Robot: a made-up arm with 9 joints. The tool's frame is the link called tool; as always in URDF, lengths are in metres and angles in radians. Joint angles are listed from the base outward. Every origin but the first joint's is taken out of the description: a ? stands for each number. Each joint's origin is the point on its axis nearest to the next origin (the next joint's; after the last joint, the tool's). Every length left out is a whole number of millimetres.
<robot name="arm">
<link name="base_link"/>
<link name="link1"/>
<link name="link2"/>
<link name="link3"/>
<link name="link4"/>
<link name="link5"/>
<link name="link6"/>
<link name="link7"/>
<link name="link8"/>
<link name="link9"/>
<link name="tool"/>
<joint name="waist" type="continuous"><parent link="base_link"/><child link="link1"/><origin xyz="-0.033 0.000 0.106" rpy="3.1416 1.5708 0.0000"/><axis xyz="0 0 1"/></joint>
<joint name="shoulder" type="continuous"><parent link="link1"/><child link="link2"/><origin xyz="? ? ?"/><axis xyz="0 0 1"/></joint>
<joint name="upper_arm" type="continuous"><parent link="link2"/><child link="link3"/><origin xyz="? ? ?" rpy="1.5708 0.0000 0.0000"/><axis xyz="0 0 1"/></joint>
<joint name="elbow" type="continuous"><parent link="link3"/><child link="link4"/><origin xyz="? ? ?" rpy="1.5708 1.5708 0.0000"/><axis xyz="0 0 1"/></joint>
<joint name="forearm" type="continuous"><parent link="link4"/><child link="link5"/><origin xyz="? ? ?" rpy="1.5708 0.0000 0.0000"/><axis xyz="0 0 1"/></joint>
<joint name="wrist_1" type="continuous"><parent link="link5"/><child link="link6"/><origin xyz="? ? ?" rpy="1.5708 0.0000 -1.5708"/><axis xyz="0 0 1"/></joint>
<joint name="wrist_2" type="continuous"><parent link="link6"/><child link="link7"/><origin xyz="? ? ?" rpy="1.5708 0.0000 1.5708"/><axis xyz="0 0 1"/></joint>
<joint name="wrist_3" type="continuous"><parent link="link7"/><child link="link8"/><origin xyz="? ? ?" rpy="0.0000 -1.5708 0.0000"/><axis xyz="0 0 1"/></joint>
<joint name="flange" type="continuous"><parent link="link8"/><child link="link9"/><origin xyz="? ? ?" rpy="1.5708 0.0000 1.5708"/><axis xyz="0 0 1"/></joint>
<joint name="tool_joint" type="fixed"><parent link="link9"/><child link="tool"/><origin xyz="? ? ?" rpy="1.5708 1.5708 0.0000"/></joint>
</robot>
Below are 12 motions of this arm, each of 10 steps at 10 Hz.
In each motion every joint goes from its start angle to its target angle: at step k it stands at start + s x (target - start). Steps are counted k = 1, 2, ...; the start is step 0. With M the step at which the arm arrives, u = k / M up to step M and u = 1 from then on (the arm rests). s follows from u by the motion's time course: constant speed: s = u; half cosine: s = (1 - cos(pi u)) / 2; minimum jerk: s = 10 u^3 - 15 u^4 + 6 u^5.
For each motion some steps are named. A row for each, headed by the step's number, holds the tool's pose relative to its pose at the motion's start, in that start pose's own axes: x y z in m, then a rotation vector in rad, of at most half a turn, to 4 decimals.
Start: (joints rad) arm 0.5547 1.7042 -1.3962 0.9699 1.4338 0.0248 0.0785 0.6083 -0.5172
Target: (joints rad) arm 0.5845 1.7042 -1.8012 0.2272 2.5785 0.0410 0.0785 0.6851 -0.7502
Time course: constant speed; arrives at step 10
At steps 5, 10:
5: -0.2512 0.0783 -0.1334 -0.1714 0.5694 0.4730
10: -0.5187 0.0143 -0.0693 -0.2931 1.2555 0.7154

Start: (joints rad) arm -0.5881 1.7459 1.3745 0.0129 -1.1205 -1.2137 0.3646 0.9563 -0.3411
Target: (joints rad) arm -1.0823 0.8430 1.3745 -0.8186 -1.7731 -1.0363 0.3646 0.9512 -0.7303
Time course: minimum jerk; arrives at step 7
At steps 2, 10:
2: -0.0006 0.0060 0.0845 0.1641 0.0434 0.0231
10: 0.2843 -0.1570 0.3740 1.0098 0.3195 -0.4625

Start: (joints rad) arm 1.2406 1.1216 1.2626 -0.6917 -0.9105 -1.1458 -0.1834 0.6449 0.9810
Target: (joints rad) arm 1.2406 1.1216 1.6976 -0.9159 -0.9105 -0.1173 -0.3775 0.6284 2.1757
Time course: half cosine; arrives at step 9
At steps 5, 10:
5: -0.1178 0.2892 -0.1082 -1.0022 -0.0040 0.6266
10: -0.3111 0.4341 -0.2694 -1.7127 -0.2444 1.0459

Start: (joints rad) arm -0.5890 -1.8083 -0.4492 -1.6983 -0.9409 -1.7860 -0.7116 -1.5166 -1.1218
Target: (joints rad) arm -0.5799 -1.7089 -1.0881 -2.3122 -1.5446 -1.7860 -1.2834 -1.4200 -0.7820
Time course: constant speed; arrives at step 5
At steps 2, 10:
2: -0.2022 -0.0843 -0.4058 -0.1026 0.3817 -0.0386
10: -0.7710 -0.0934 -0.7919 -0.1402 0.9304 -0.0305

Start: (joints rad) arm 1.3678 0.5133 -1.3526 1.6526 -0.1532 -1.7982 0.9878 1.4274 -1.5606
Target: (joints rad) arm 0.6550 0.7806 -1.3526 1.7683 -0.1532 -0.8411 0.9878 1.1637 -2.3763
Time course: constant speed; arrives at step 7
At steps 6, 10:
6: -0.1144 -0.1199 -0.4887 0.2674 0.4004 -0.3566
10: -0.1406 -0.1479 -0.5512 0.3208 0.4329 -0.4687

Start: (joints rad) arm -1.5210 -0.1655 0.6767 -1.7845 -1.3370 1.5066 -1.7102 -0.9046 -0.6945
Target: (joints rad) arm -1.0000 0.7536 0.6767 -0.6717 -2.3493 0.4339 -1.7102 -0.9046 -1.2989
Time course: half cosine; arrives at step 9
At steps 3, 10:
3: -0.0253 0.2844 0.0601 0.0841 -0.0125 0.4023
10: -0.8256 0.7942 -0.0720 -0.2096 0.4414 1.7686

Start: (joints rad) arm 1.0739 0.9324 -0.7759 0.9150 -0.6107 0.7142 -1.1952 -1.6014 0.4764
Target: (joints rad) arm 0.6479 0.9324 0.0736 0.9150 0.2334 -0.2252 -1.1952 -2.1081 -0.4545
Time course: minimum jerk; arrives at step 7
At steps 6, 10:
6: -0.3137 0.5021 0.6503 0.7064 -0.2985 0.9966
10: -0.3329 0.5133 0.6669 0.7149 -0.3010 1.0236

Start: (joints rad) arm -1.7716 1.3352 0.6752 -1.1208 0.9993 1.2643 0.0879 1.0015 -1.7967
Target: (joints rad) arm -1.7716 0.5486 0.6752 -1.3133 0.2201 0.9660 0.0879 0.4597 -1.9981
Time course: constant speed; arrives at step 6
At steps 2, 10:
2: -0.0150 0.1555 -0.0375 0.4053 0.0725 0.0265
10: -0.1138 0.5545 0.0974 1.2249 0.3134 0.1997

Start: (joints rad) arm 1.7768 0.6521 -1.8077 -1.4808 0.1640 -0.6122 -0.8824 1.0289 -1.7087
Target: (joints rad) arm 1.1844 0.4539 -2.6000 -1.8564 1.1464 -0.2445 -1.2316 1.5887 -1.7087
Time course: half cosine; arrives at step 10
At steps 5, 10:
5: -0.1039 0.1316 0.5050 -0.4497 -0.7468 -0.1548
10: -0.5079 0.4643 0.6383 -0.9134 -1.6756 -0.2147

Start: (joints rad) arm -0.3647 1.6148 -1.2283 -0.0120 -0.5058 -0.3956 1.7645 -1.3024 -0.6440
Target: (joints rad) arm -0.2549 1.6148 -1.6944 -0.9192 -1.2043 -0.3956 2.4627 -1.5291 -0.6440
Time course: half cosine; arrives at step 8
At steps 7, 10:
7: -0.8535 -0.5938 -0.7093 0.8398 0.7375 -1.0648
10: -0.8860 -0.5705 -0.7341 0.9016 0.7567 -1.0861

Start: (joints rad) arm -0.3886 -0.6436 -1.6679 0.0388 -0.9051 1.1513 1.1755 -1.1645 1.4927
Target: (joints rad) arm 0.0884 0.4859 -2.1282 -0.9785 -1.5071 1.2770 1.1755 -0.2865 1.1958
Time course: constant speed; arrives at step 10
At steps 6, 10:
6: -0.1847 0.0026 0.0901 -0.5145 0.7170 -0.2029
10: -0.4913 -0.0137 0.5698 -0.7186 0.6772 -0.7682

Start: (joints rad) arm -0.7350 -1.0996 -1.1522 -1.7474 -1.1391 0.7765 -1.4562 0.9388 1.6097
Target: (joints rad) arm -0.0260 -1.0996 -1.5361 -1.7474 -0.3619 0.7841 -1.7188 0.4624 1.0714
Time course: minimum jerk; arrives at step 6
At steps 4, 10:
4: -0.3319 -0.1016 0.1460 0.3413 -0.7234 0.5423
10: -0.4383 -0.1442 0.1403 0.4248 -0.8759 0.7361

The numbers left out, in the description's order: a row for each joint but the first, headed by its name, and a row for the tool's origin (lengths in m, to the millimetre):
shoulder: -0.291 0.056 0.000
upper_arm: 0.092 -0.236 0.000
elbow: -0.071 -0.378 0.000
forearm: 0.064 0.184 0.000
wrist_1: -0.171 -0.058 0.000
wrist_2: -0.102 0.074 0.000
wrist_3: 0.032 0.286 0.000
flange: -0.578 -0.085 0.000
tool: -0.096 0.041 0.000

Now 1 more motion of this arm.
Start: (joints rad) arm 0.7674 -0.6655 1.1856 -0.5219 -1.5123 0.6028 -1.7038 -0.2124 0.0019
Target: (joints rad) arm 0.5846 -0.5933 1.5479 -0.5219 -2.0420 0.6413 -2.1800 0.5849 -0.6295
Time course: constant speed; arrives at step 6
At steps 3, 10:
3: -0.0910 -0.2555 0.1247 0.5135 -0.2436 -0.3458
10: -0.2063 -0.4064 0.1593 1.0752 -0.4678 -0.5663

